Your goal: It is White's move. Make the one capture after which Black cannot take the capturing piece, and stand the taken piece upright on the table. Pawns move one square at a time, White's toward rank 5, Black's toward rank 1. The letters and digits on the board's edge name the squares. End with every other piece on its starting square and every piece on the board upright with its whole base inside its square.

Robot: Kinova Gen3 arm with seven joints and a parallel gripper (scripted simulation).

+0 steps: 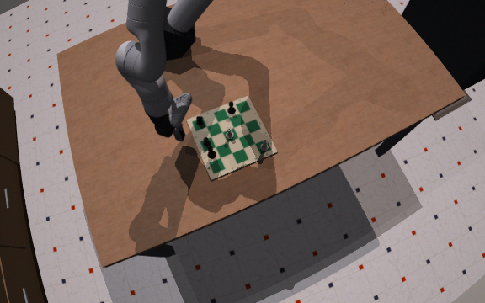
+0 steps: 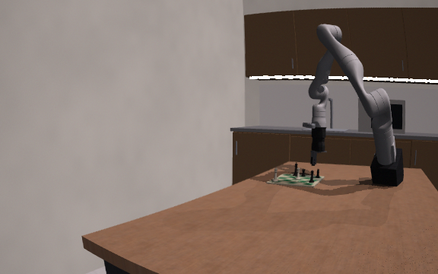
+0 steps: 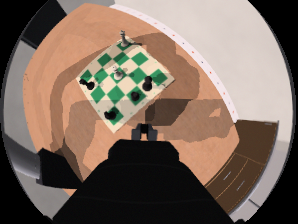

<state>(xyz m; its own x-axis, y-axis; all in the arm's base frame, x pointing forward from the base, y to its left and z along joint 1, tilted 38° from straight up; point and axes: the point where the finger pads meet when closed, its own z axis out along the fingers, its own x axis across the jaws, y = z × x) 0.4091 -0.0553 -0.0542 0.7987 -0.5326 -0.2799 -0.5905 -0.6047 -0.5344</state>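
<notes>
Right now the cream chessboard is 150 mm to the left of my hand, 70 mm below it and 10 mm ahead of it.
</notes>
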